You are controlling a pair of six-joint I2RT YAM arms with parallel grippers.
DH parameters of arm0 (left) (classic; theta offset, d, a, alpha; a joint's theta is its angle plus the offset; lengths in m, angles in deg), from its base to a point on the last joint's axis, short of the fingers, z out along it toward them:
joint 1: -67.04 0.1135 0.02 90
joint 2: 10.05 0 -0.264 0
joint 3: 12.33 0 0.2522 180
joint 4: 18.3 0 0.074 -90
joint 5: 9.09 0 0 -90
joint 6: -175.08 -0.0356 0 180
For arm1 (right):
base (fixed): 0 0 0 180
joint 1: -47.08 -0.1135 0.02 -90
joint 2: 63.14 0 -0.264 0
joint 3: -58.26 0 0.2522 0
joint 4: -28.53 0 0.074 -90
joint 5: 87.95 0 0 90
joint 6: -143.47 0.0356 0 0
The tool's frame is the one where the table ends.
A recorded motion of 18 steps. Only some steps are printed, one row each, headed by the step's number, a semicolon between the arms.
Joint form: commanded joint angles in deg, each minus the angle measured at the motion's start. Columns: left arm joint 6, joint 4, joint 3, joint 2, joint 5, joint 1; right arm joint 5, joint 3, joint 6, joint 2, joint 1, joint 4.
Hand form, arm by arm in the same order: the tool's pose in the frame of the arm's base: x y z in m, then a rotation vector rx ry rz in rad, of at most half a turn. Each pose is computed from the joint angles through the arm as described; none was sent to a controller.
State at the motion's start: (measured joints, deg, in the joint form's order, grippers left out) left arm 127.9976 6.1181 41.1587 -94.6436 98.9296 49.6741; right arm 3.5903 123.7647 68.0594 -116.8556 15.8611 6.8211
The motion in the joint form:
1: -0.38 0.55 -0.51 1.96 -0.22 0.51; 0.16 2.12 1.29 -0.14 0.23 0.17
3: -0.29 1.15 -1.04 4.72 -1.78 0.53; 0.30 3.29 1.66 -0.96 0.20 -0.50
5: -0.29 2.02 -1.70 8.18 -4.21 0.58; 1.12 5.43 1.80 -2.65 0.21 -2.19
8: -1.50 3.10 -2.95 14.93 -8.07 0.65; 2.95 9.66 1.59 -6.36 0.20 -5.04
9: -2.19 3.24 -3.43 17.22 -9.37 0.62; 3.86 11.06 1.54 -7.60 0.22 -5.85
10: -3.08 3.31 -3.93 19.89 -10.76 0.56; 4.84 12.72 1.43 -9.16 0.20 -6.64
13: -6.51 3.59 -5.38 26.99 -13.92 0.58; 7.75 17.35 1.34 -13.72 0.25 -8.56
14: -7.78 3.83 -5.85 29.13 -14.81 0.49; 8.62 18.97 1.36 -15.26 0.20 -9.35
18: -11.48 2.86 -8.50 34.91 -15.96 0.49; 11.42 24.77 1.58 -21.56 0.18 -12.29
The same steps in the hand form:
1: 0.2531 -0.0881 0.1626 -0.4597 2.6118 -0.7787; 0.1862 0.1131 0.3719 -0.2521 1.7290 0.6303
3: 0.2484 -0.0856 0.1708 -0.4620 2.5772 -0.7581; 0.1883 0.1146 0.3750 -0.2497 1.7361 0.6360
5: 0.2421 -0.0819 0.1806 -0.4681 2.5329 -0.7215; 0.1928 0.1178 0.3790 -0.2609 1.7584 0.6444
8: 0.2294 -0.0753 0.1991 -0.4465 2.4401 -0.6674; 0.2034 0.1256 0.3858 -0.2929 1.7985 0.6594
9: 0.2249 -0.0733 0.2049 -0.4327 2.4062 -0.6490; 0.2070 0.1283 0.3881 -0.3064 1.8096 0.6698
10: 0.2196 -0.0710 0.2119 -0.4141 2.3650 -0.6306; 0.2117 0.1319 0.3906 -0.3224 1.8211 0.6809
13: 0.2043 -0.0643 0.2281 -0.3501 2.2613 -0.5783; 0.2262 0.1425 0.3964 -0.3634 1.8525 0.7173
14: 0.1992 -0.0625 0.2321 -0.3265 2.2341 -0.5604; 0.2310 0.1462 0.3981 -0.3759 1.8648 0.7293
18: 0.1848 -0.0574 0.2361 -0.2542 2.1608 -0.5295; 0.2523 0.1612 0.3987 -0.4117 1.9261 0.7650

